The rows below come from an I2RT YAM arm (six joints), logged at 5 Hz.
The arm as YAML. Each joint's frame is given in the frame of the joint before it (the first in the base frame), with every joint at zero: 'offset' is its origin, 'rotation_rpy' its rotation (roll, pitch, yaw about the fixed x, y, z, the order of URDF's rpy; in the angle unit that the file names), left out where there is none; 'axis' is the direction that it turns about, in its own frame. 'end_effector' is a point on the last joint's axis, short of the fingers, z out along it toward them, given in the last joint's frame.
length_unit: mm
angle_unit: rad
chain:
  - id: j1
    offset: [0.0, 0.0, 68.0]
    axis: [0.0, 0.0, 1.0]
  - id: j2
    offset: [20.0, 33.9, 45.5]
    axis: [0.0, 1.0, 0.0]
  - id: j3
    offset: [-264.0, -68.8, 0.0]
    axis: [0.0, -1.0, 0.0]
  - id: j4
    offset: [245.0, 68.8, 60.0]
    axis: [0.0, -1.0, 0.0]
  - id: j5
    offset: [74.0, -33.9, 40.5]
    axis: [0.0, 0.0, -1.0]
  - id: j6
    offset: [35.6, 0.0, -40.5]
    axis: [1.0, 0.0, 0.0]
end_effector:
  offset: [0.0, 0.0, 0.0]
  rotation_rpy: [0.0, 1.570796, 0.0]
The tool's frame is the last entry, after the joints.
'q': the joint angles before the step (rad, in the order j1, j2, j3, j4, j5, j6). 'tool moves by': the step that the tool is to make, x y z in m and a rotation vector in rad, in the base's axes. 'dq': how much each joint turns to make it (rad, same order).
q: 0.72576 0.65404 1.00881 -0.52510 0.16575 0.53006
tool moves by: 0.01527 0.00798 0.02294 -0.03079 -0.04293 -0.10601
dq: -0.00225 0.10186 0.10302 0.01830 0.11067 -0.03509
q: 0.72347 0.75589 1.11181 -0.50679 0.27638 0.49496
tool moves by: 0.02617 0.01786 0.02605 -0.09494 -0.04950 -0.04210
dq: -0.01410 0.15602 0.14534 0.01602 0.04311 -0.10337
